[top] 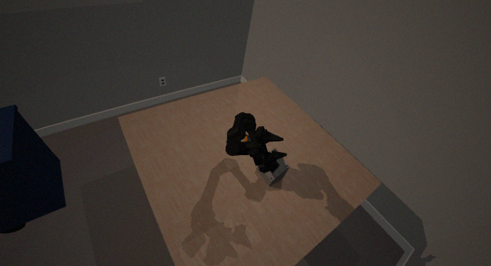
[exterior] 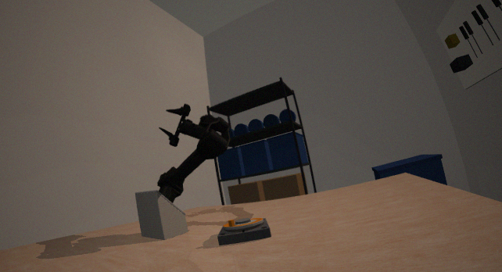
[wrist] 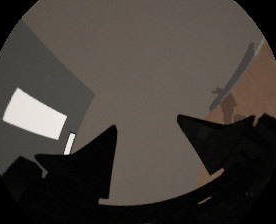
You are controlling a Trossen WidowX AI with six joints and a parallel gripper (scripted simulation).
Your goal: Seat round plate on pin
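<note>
Now: gripper tip 38 cm short of the square base, 13 cm to the left of it and 43 cm above it.
</note>
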